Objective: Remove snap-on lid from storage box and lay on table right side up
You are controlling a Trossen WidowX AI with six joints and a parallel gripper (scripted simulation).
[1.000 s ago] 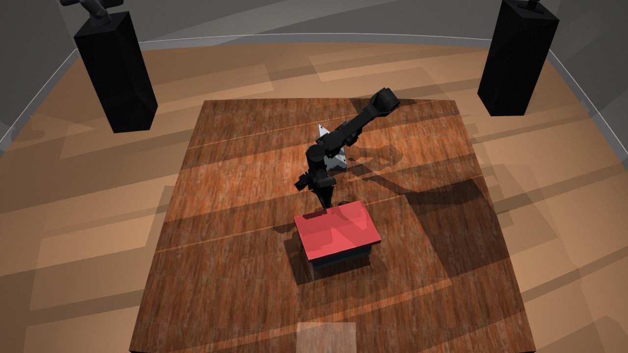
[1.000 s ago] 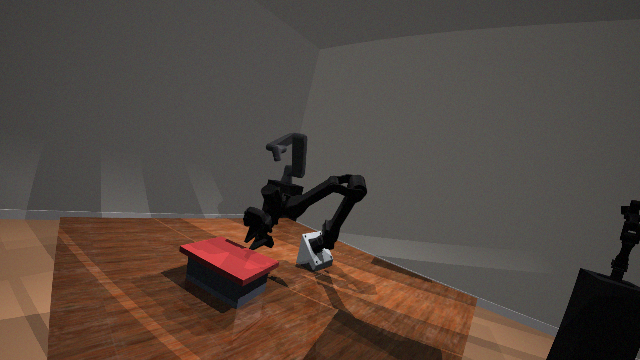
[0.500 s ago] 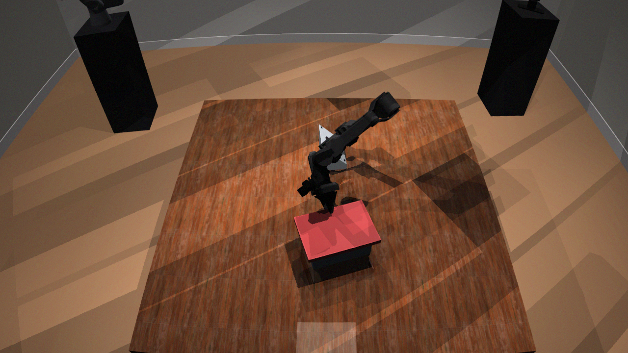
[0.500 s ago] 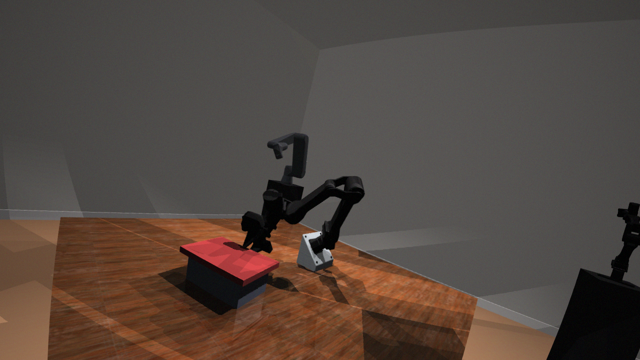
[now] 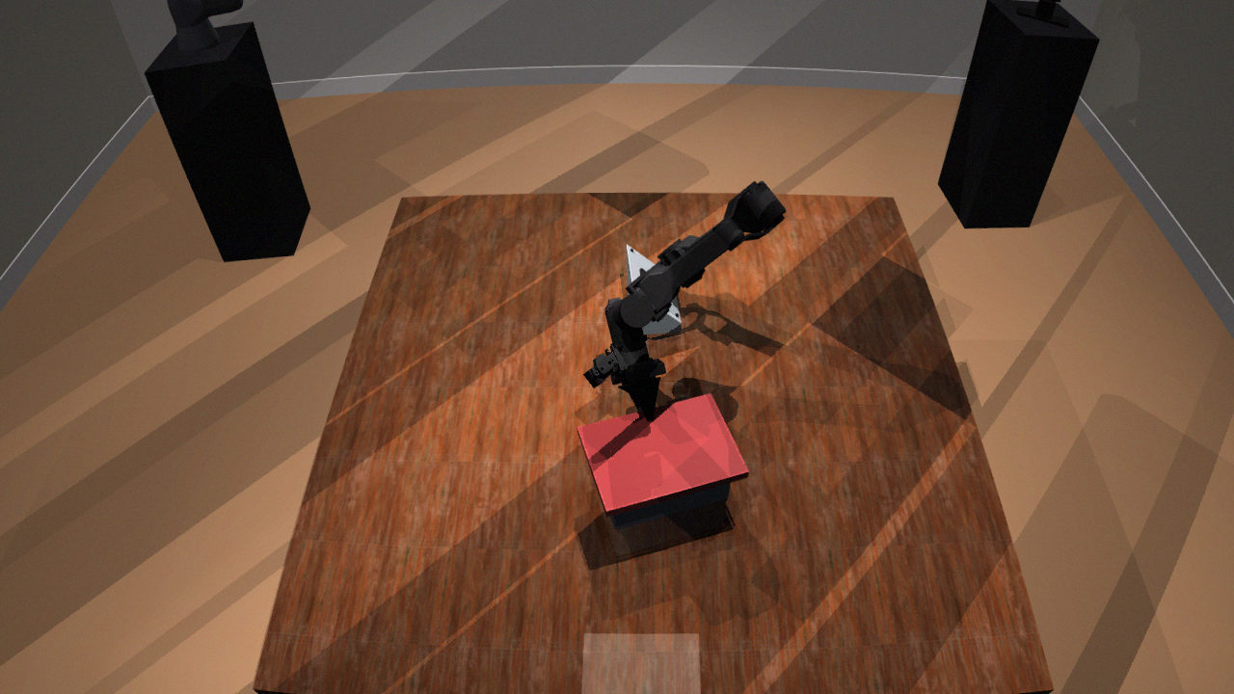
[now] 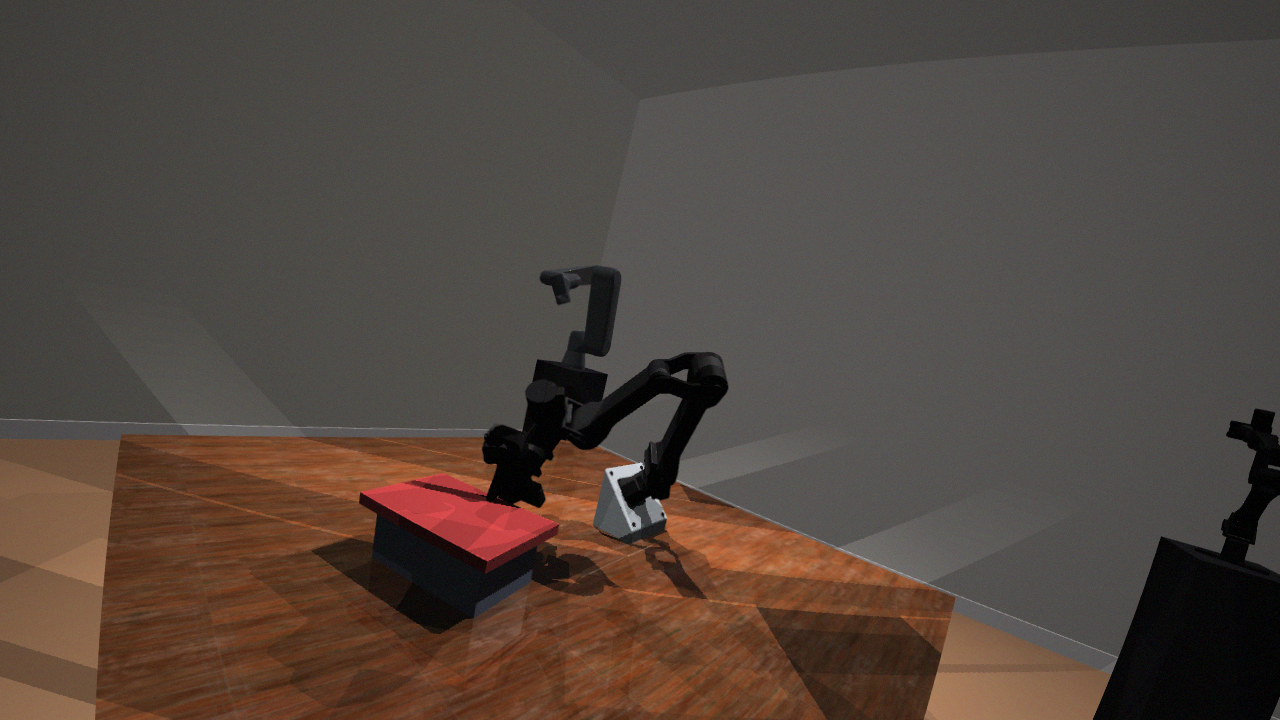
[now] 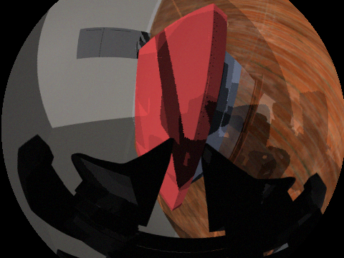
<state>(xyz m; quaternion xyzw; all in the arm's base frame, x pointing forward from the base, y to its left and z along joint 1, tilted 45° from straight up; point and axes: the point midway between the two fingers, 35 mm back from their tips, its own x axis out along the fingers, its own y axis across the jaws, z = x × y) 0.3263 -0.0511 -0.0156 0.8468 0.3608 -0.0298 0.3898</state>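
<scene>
Right now my gripper tip is 7 cm short of the red lid, 2 cm to the right of it and 1 cm below it. From my gripper tip the other things lie so: storage box (7 cm ahead, 4 cm below, 2 cm to the left).
</scene>
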